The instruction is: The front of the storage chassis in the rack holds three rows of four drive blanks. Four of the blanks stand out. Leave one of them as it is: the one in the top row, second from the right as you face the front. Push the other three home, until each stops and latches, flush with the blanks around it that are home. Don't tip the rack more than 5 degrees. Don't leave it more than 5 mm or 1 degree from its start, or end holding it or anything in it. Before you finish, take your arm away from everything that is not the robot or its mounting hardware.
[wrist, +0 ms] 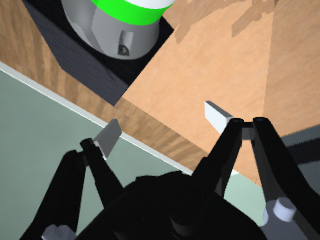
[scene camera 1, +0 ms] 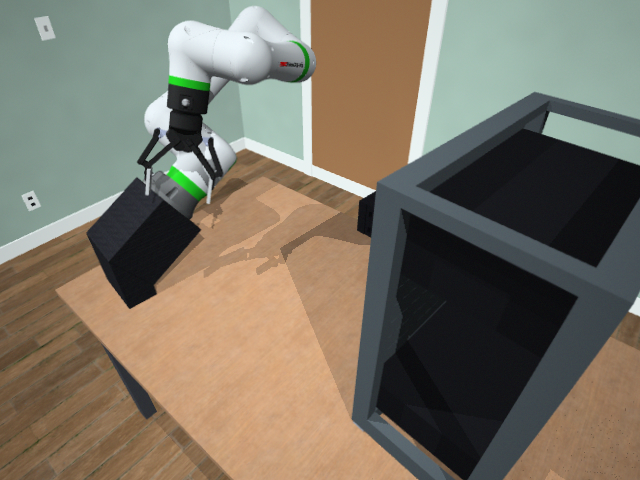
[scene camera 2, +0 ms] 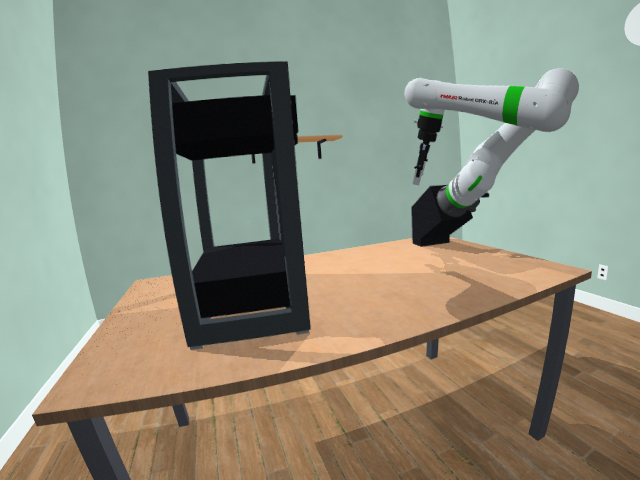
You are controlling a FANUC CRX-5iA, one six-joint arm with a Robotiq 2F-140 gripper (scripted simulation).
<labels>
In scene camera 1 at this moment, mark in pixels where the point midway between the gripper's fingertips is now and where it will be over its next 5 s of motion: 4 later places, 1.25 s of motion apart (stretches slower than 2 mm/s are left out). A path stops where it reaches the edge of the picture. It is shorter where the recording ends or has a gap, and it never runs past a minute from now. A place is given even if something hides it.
The gripper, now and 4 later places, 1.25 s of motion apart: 178, 197; 235, 221; 298, 193; 320, 155; 369, 159
</labels>
